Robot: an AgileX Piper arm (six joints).
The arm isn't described. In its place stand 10 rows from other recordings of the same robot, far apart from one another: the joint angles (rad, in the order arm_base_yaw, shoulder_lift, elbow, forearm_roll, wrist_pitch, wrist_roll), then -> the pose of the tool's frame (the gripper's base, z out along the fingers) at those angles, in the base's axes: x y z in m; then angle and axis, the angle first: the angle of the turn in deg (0 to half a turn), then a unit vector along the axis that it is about.
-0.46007 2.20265 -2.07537 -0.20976 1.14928 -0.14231 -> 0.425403 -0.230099 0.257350 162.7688 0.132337 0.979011 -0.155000
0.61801 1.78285 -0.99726 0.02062 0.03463 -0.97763 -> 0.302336 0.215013 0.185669 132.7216 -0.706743 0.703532 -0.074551
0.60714 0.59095 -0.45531 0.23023 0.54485 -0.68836 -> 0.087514 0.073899 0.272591 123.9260 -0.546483 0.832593 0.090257
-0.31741 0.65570 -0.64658 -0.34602 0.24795 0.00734 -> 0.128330 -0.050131 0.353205 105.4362 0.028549 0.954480 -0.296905
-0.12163 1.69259 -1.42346 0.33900 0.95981 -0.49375 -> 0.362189 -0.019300 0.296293 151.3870 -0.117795 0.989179 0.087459
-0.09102 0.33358 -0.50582 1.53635 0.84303 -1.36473 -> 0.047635 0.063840 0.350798 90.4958 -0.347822 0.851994 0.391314
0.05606 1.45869 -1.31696 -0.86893 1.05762 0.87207 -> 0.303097 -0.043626 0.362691 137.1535 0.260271 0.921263 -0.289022
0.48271 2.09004 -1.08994 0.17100 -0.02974 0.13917 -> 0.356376 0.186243 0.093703 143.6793 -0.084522 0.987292 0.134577
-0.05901 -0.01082 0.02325 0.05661 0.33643 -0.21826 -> 0.053510 -0.001459 0.175721 105.3973 -0.059864 0.995290 -0.076246
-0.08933 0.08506 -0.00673 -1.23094 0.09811 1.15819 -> 0.062029 -0.013993 0.207510 92.2717 0.053758 0.990906 -0.123348
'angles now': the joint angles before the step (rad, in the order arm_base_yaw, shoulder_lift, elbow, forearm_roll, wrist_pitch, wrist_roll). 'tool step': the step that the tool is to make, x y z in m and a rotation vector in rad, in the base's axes. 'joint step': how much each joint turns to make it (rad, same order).
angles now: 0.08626, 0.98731, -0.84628, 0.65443, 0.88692, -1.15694
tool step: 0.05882, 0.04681, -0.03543, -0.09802, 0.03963, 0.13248
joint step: 0.20166, 0.29290, -0.07894, -0.05223, -0.17510, -0.03534
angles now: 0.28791, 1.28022, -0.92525, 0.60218, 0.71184, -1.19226
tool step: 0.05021, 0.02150, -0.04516, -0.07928, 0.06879, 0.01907
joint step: 0.03505, 0.25402, -0.08549, -0.02621, -0.08455, -0.02532
